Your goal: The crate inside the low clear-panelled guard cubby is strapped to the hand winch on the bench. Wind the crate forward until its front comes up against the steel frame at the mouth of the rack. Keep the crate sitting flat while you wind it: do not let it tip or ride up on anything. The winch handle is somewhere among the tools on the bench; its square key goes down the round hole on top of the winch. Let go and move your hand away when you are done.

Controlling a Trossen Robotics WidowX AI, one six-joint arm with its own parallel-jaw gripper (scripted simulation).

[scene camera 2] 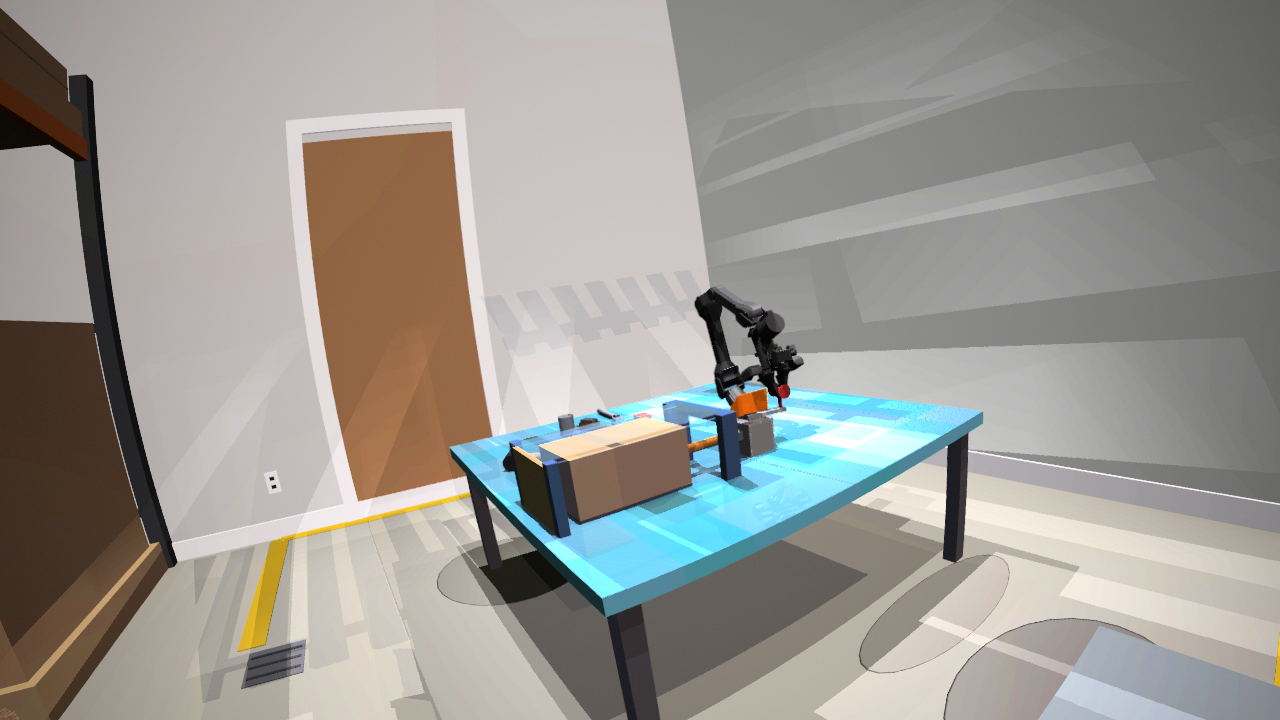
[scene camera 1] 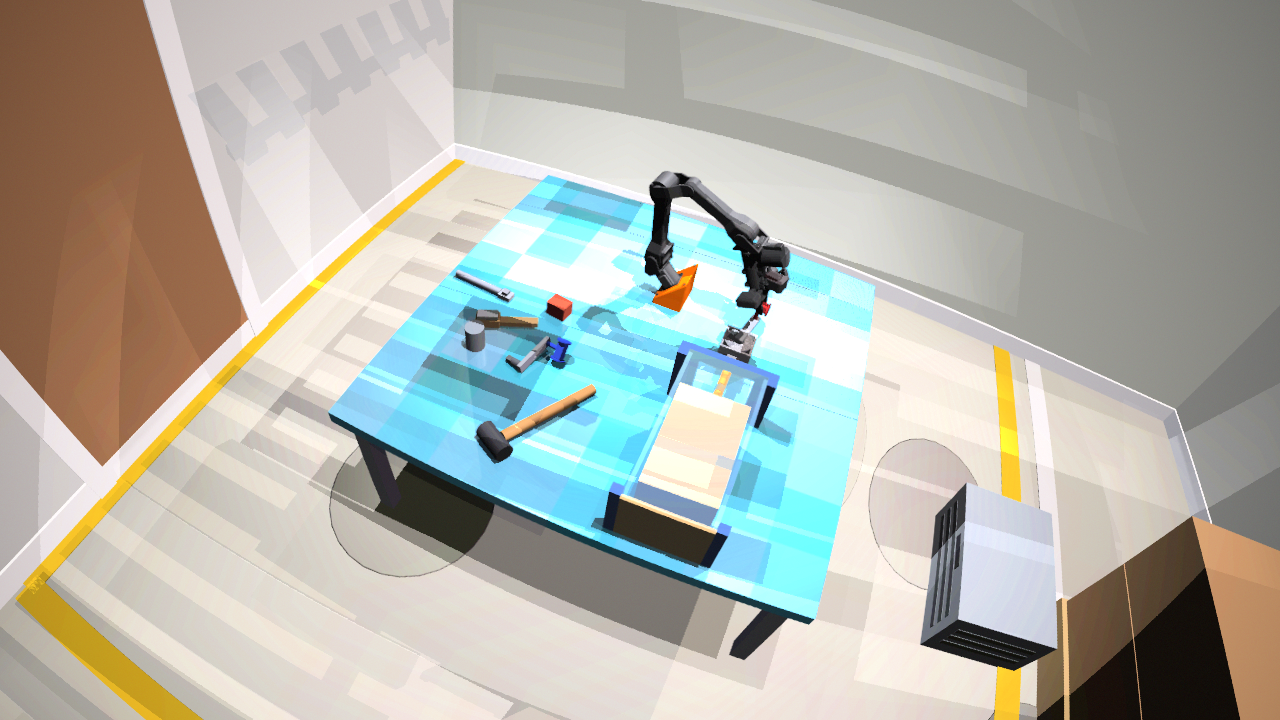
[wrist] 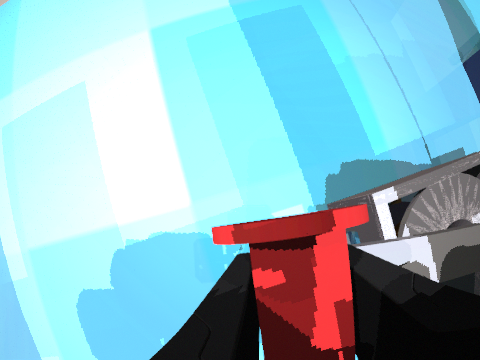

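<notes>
The gripper (scene camera 2: 782,397), (scene camera 1: 762,312), (wrist: 287,259) is visible, along with a red knob (wrist: 300,266). A clear-panelled guard cubby (scene camera 1: 674,500), (scene camera 2: 569,479) is present. Also visible: a mallet (scene camera 1: 497,442), which is out of frame in the wrist view, and a blue-handled tool (scene camera 1: 560,352), likewise out of frame in the wrist view.
</notes>
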